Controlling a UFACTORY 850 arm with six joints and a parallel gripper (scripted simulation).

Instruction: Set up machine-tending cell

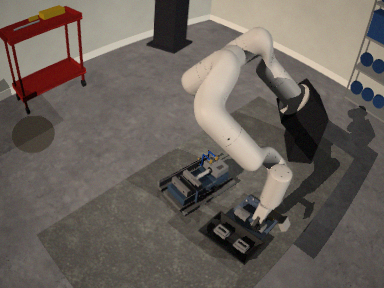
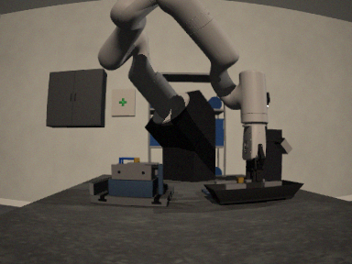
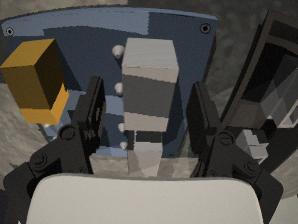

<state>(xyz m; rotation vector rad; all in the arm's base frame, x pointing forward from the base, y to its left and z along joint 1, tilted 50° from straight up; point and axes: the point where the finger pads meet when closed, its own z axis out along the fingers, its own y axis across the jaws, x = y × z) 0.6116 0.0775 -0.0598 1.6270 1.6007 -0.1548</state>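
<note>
Now: the brass blank 9 cm behind my hand, 2 cm to the left of it and 2 cm below it. From my hand the other things lie so: vise 33 cm to the right, 6 cm behind, 1 cm below.
</note>
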